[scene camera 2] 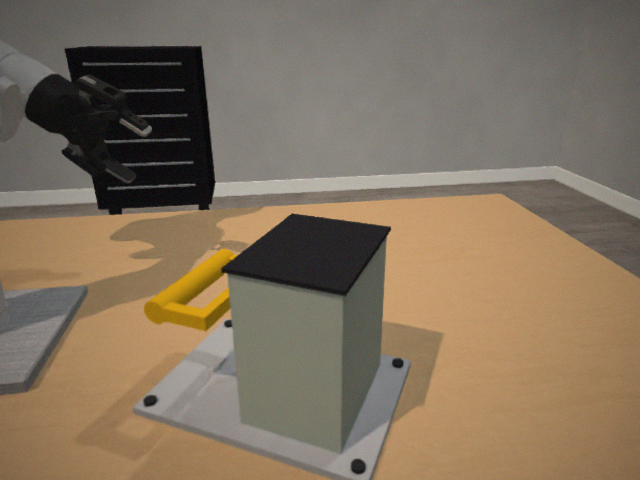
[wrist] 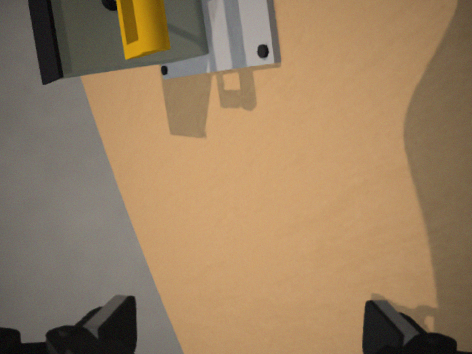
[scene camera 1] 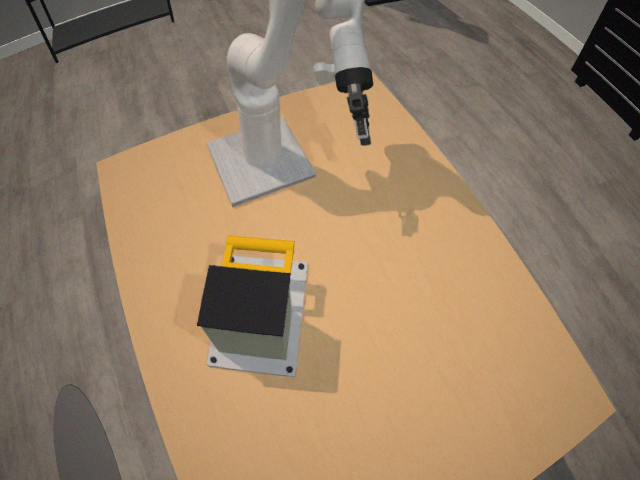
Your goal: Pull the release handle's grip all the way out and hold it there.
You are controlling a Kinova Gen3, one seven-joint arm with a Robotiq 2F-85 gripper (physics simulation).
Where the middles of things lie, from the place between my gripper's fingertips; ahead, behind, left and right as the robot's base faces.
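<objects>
My gripper is sitting 180 mm above the light grey plate (scene camera 2: 200, 395), and it's 310 mm to the left of the plate and 160 mm short of it.
</objects>
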